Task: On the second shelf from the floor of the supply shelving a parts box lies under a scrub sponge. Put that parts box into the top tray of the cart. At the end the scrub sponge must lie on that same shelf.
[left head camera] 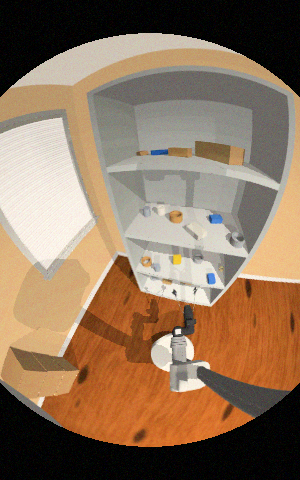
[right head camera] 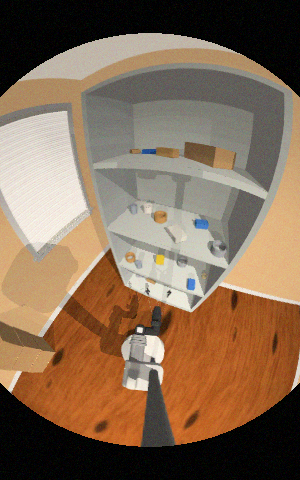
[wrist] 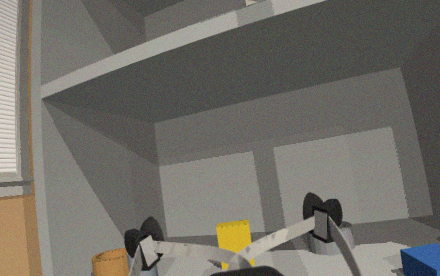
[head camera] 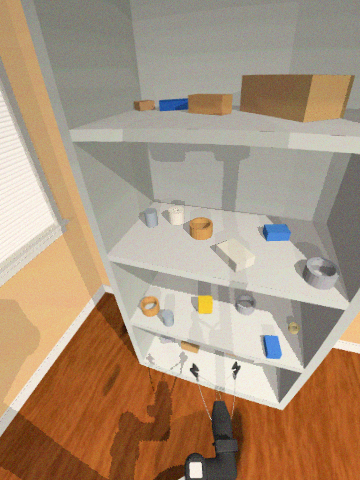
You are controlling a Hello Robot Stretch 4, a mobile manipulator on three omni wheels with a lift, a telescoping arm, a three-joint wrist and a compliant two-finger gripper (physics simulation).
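Places are measured from the robot's base along level axes (x ahead, y left, z up), in millimetres.
Pixels of known places: gripper, fingertip midpoint: [left head camera: 184, 287] [right head camera: 158, 288] [wrist: 232, 222] [head camera: 214, 362].
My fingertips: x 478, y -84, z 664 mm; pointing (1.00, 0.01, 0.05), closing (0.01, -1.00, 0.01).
Observation:
For each thing: its middle in the pictures, then the offset to it from my fingertips. Level surfaces: height alone.
- yellow block, body centre: [wrist: 235, 243] [head camera: 205, 304] [right head camera: 159, 259] [left head camera: 176, 259] 4 mm left, 347 mm ahead, 113 mm down
- second shelf, surface height: 158 mm down
- grey-blue cylinder, body centre: [wrist: 143, 268] [head camera: 168, 318] 194 mm left, 281 mm ahead, 123 mm down
- grey bowl, body centre: [wrist: 330, 236] [head camera: 245, 304] [left head camera: 197, 257] 210 mm right, 355 mm ahead, 134 mm down
- small brass ring, body centre: [head camera: 294, 328] 417 mm right, 209 mm ahead, 145 mm down
- blue block, body centre: [wrist: 438, 268] [head camera: 272, 346] [right head camera: 190, 283] 280 mm right, 117 mm ahead, 138 mm down
- cream block, body centre: [head camera: 234, 254] [right head camera: 175, 232] [left head camera: 195, 230] 85 mm right, 238 mm ahead, 319 mm up
A yellow block [head camera: 205, 304] [left head camera: 177, 259] [right head camera: 160, 259] [wrist: 235, 242] stands near the middle of the second shelf [head camera: 192, 326] from the floor in the supply shelving. I cannot tell whether it is the scrub sponge or the parts box; no separate thing shows under or on it. My gripper [head camera: 215, 369] [left head camera: 185, 291] [right head camera: 158, 292] [wrist: 232, 222] is open and empty, out in front of the shelving. In the wrist view the yellow block appears between and beyond the fingers, clear of them. The cart does not show.
On the same shelf stand an orange ring [head camera: 150, 306], a grey-blue cylinder [head camera: 168, 318], a grey bowl [head camera: 245, 305], a small brass ring [head camera: 293, 328] and a blue block [head camera: 272, 347]. The shelf above holds a cream block [head camera: 235, 255]. A carton [left head camera: 37, 372] stands at the left wall.

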